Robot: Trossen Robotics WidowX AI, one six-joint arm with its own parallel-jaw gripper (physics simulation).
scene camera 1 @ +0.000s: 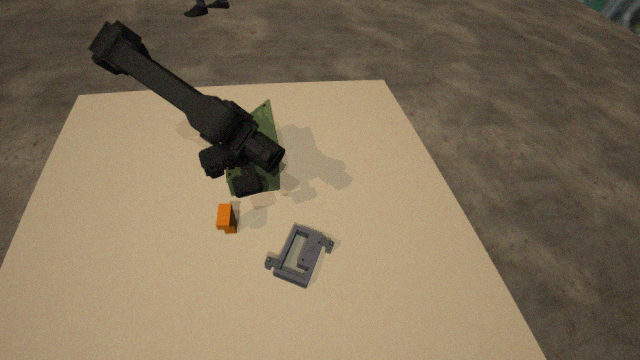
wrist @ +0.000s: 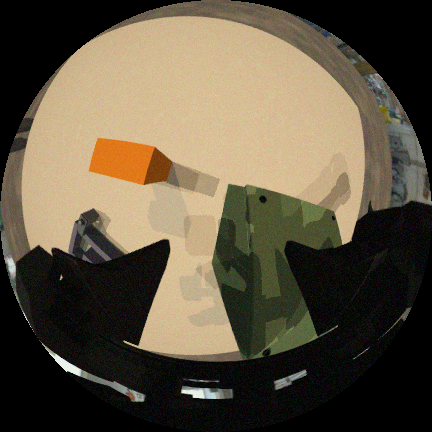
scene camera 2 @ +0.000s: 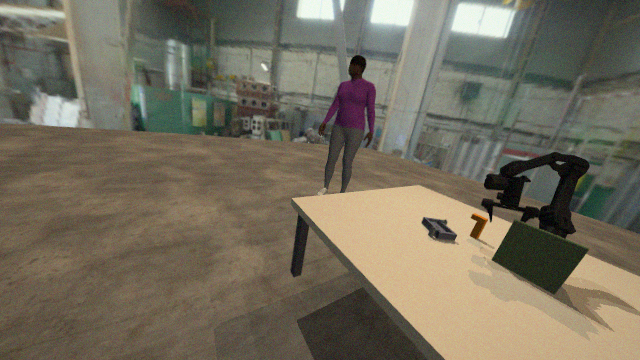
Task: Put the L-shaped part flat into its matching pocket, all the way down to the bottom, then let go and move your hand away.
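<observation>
The orange L-shaped part stands upright on the end of its long leg, with the short leg at the top, on the table. The grey frame with the pocket lies flat on the table, apart from the part; one end of it is partly hidden by a finger in the wrist view. My gripper is open, with nothing between its fingers. It hangs above the table beside the green panel, off to one side of the orange part.
A green camouflage panel stands tilted on the table, close under the gripper and partly hidden by the arm in scene view 1. A person stands on the floor beyond the table.
</observation>
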